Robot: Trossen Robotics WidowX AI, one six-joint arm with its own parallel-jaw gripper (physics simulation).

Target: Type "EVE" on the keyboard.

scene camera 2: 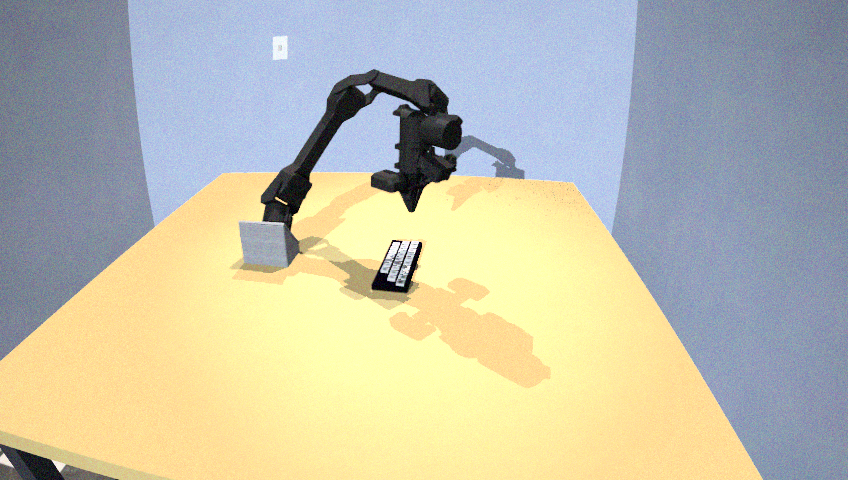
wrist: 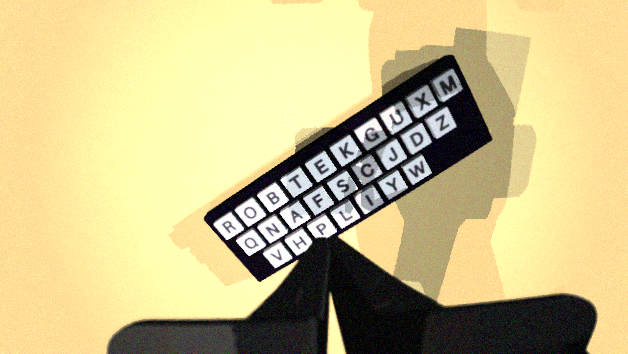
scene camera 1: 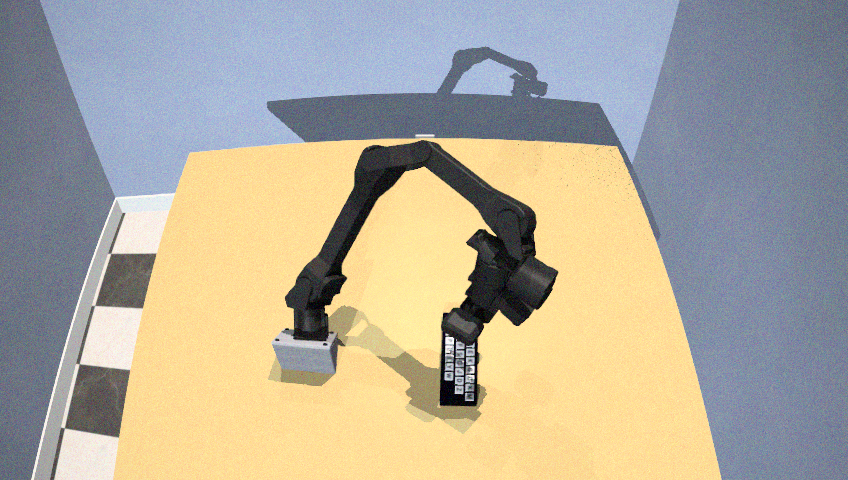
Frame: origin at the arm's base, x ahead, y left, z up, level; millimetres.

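Seen in the pictures: gripper, fingertip midpoint: (scene camera 2: 411, 211) (wrist: 326, 247) (scene camera 1: 478, 322); arm's base, origin of the base link: (scene camera 2: 273, 232) (scene camera 1: 309, 336).
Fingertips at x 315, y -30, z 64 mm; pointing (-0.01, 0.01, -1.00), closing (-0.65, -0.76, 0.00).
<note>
Pixels of each thing's top centre, then the offset from my fingertips to it. Level surfaces: height alone.
- black keyboard, middle of its top: (wrist: 348, 182) (scene camera 1: 460, 356) (scene camera 2: 398, 259) dy -10, dx -25, dz -107 mm
- E key, middle of its top: (wrist: 320, 167) dy -3, dx -4, dz -107 mm
- V key, middle of its top: (wrist: 277, 256) dy +69, dx -34, dz -107 mm
- P key, middle of its top: (wrist: 322, 229) dy +29, dx -40, dz -107 mm
- table, its level: dz -124 mm
A black keyboard (scene camera 1: 458, 398) (scene camera 2: 390, 287) (wrist: 470, 125) with white letter keys lies flat on the table. In the wrist view it is tilted, its right end higher. The E key (wrist: 321, 166) is in the top row, between T and K. The V key (wrist: 277, 255) is at the left end of the bottom row, beside H. My gripper (scene camera 2: 411, 209) (wrist: 326, 247) is shut and empty, pointing down, clearly above the keyboard. In the wrist view its tips overlap the lower edge of the P key (wrist: 322, 229). In scene camera 1 the gripper body hides the keyboard's far end.
The arm's grey base block (scene camera 1: 305, 356) (scene camera 2: 263, 243) stands on the table (scene camera 1: 208, 416) (scene camera 2: 297, 386) to the left of the keyboard. Arm shadows fall across the table and part of the keyboard. A blue wall stands behind the table, with grey walls at the sides.
</note>
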